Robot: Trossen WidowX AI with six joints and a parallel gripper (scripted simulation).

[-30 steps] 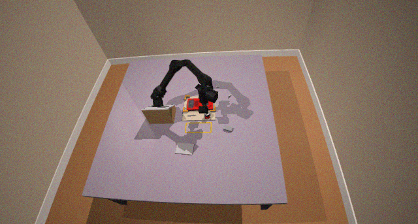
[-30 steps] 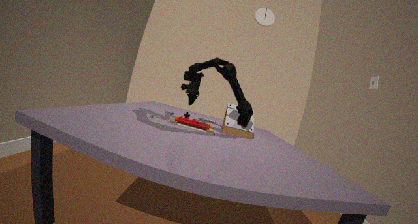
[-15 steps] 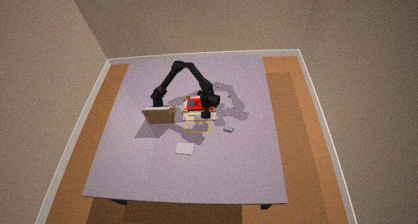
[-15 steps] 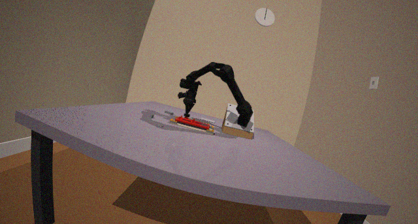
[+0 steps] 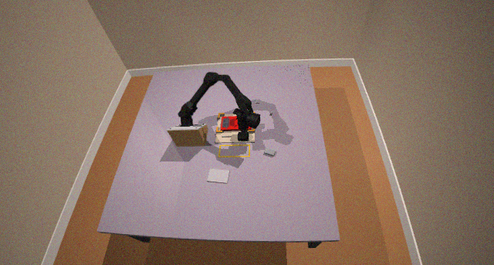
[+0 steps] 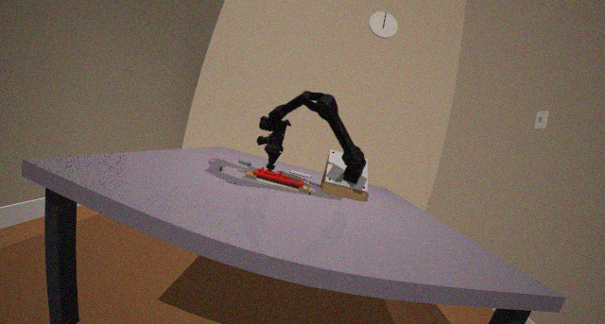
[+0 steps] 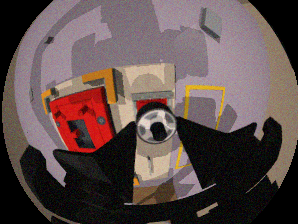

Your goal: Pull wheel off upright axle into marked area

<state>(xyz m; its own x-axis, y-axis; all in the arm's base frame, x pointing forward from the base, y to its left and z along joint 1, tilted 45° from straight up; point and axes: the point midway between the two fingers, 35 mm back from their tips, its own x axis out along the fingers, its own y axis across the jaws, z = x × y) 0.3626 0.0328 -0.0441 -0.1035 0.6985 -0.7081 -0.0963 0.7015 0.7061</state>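
The upright axle is right at my gripper tip.
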